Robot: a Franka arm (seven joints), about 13 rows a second.
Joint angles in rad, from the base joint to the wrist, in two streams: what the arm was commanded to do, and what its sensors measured. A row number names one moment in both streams.
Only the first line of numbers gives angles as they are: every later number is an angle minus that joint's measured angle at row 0.
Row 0, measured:
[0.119, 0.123, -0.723, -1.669, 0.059, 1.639, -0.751]
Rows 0 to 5, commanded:
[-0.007, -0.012, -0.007, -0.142, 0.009, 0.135, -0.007]
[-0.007, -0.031, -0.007, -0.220, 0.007, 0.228, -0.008]
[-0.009, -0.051, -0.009, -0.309, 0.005, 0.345, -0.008]
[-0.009, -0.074, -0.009, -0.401, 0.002, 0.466, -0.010]
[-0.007, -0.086, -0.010, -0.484, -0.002, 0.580, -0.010]
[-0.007, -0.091, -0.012, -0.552, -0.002, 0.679, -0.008]
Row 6, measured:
[-0.014, -0.012, -0.008, -0.399, 0.000, 0.529, -0.003]
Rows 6 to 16, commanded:
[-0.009, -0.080, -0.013, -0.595, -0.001, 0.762, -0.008]
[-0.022, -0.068, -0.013, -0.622, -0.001, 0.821, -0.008]
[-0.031, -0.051, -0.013, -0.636, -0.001, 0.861, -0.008]
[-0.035, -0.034, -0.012, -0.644, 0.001, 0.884, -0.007]
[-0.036, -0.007, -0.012, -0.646, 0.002, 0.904, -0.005]
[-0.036, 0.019, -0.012, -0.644, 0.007, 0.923, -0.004]
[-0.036, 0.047, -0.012, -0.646, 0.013, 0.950, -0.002]
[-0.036, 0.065, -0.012, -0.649, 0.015, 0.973, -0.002]
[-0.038, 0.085, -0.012, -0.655, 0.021, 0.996, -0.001]
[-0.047, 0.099, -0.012, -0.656, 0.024, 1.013, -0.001]
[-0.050, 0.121, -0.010, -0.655, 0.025, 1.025, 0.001]
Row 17, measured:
[-0.039, 0.087, -0.010, -0.653, 0.005, 0.983, 0.002]
